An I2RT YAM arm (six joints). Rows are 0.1 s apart.
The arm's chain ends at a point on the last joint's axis. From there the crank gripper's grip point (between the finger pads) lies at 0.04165 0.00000 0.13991 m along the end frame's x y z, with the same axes.
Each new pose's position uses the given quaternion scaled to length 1; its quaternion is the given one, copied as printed.
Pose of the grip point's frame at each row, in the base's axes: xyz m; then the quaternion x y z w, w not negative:
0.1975 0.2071 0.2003 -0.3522 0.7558 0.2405 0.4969
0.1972 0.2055 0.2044 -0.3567 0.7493 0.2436 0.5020
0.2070 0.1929 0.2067 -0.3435 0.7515 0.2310 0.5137
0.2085 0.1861 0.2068 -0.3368 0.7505 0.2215 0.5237
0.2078 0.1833 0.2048 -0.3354 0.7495 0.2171 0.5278
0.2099 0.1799 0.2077 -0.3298 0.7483 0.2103 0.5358
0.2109 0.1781 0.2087 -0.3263 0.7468 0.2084 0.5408
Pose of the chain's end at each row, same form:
0.1269 0.1195 0.2933 -0.3522 0.7558 0.2405 0.4969
0.1263 0.1164 0.2958 -0.3567 0.7493 0.2436 0.5020
0.1310 0.1066 0.2966 -0.3435 0.7515 0.2310 0.5137
0.1288 0.1016 0.2952 -0.3368 0.7505 0.2215 0.5237
0.1266 0.0996 0.2926 -0.3354 0.7495 0.2171 0.5278
0.1258 0.0976 0.2941 -0.3298 0.7483 0.2103 0.5358
0.1253 0.0961 0.2939 -0.3263 0.7468 0.2084 0.5408

